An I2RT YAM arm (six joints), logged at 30 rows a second.
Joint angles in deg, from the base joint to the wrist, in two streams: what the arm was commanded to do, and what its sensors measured. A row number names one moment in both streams.
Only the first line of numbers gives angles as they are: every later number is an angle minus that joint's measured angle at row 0.
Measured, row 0:
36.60, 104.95, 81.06, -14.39, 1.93, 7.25
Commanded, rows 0 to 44:
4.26, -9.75, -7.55, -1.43, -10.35, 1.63
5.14, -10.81, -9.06, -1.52, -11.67, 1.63
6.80, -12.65, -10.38, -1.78, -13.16, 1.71
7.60, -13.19, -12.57, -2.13, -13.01, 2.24
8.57, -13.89, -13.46, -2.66, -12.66, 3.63
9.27, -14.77, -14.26, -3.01, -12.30, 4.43
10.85, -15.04, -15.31, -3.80, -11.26, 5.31
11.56, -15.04, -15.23, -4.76, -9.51, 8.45
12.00, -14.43, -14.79, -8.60, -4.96, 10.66
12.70, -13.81, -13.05, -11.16, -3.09, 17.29
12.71, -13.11, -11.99, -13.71, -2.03, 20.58
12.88, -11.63, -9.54, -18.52, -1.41, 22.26
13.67, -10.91, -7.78, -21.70, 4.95, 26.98
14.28, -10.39, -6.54, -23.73, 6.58, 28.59
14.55, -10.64, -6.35, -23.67, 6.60, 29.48
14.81, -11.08, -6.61, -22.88, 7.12, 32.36
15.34, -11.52, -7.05, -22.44, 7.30, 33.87
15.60, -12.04, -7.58, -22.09, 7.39, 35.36
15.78, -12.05, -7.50, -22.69, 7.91, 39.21
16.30, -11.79, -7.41, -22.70, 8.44, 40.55
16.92, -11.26, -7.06, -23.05, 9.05, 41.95
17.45, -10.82, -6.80, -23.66, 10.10, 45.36
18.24, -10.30, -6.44, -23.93, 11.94, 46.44
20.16, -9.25, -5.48, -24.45, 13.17, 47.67
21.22, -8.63, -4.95, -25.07, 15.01, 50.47
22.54, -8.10, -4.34, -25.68, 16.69, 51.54
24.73, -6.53, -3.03, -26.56, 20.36, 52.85
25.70, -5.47, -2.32, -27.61, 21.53, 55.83
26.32, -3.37, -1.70, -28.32, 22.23, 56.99
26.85, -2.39, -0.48, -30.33, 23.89, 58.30
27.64, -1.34, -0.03, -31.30, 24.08, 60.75
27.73, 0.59, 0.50, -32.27, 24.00, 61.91
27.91, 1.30, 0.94, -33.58, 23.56, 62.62
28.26, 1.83, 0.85, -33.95, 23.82, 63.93
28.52, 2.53, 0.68, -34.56, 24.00, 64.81
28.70, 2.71, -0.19, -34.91, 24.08, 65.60
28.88, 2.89, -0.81, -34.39, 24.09, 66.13
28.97, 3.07, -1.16, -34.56, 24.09, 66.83
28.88, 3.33, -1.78, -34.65, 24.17, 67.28
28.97, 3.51, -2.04, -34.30, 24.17, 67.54
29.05, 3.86, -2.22, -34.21, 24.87, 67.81
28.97, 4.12, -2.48, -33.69, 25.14, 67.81
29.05, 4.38, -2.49, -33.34, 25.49, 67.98
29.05, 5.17, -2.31, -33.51, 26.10, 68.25
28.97, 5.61, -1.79, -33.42, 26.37, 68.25
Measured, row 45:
28.68, 4.30, -2.12, -32.35, 21.88, 64.98
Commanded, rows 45 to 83:
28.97, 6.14, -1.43, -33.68, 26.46, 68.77
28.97, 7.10, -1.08, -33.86, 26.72, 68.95
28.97, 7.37, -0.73, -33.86, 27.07, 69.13
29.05, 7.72, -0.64, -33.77, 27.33, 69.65
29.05, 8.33, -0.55, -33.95, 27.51, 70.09
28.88, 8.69, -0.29, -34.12, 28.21, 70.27
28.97, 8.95, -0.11, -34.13, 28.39, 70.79
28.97, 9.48, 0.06, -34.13, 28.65, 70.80
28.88, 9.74, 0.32, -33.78, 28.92, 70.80
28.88, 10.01, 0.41, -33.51, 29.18, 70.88
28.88, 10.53, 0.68, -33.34, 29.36, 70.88
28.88, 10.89, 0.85, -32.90, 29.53, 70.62
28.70, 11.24, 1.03, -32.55, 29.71, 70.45
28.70, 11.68, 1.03, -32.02, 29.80, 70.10
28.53, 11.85, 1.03, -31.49, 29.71, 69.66
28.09, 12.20, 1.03, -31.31, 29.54, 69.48
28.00, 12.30, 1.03, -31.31, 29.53, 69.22
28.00, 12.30, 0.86, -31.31, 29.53, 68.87
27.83, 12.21, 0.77, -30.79, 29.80, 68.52
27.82, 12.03, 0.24, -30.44, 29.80, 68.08
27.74, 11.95, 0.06, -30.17, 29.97, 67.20
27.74, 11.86, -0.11, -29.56, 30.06, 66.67
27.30, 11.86, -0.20, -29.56, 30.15, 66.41
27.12, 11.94, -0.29, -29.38, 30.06, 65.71
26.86, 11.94, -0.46, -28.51, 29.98, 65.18
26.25, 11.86, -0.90, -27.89, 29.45, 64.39
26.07, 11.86, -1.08, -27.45, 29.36, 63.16
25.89, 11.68, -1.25, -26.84, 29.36, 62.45
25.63, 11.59, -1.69, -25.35, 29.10, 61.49
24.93, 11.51, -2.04, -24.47, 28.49, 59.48
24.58, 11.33, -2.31, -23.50, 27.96, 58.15
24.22, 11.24, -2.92, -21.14, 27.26, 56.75
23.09, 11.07, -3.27, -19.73, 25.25, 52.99
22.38, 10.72, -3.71, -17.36, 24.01, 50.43
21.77, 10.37, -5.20, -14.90, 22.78, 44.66
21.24, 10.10, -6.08, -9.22, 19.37, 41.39
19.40, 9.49, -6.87, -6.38, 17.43, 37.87
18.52, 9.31, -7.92, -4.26, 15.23, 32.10
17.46, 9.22, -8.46, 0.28, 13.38, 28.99
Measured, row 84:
22.49, 8.37, -4.44, -17.51, 21.18, 46.40
